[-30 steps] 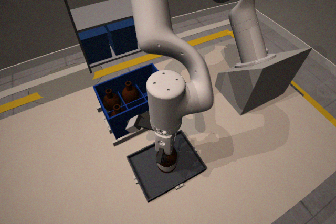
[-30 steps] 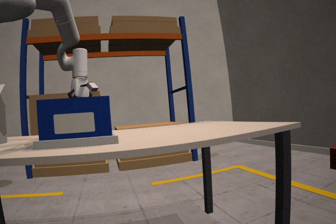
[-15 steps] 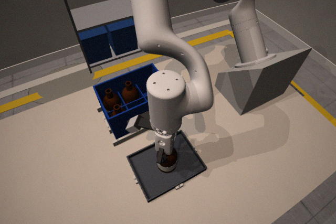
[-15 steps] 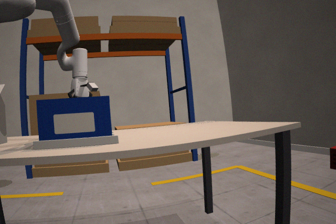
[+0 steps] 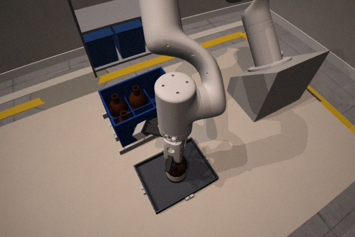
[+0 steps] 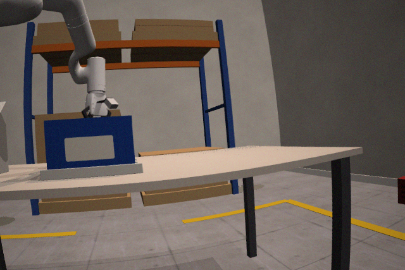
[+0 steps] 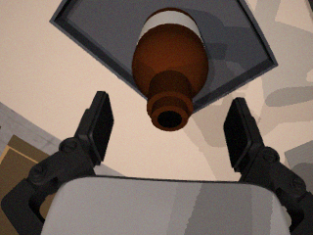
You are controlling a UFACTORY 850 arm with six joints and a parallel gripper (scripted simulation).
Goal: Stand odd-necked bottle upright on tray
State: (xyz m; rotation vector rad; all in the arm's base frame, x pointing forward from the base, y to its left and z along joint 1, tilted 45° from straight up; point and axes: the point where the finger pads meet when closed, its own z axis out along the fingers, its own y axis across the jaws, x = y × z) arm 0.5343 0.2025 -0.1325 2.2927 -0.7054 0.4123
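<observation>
Now: the brown bottle 80 mm below my hand. Round my hand: dark grey tray: 150 mm below; then crate: 30 mm ahead, 280 mm to the right, 80 mm below.
</observation>
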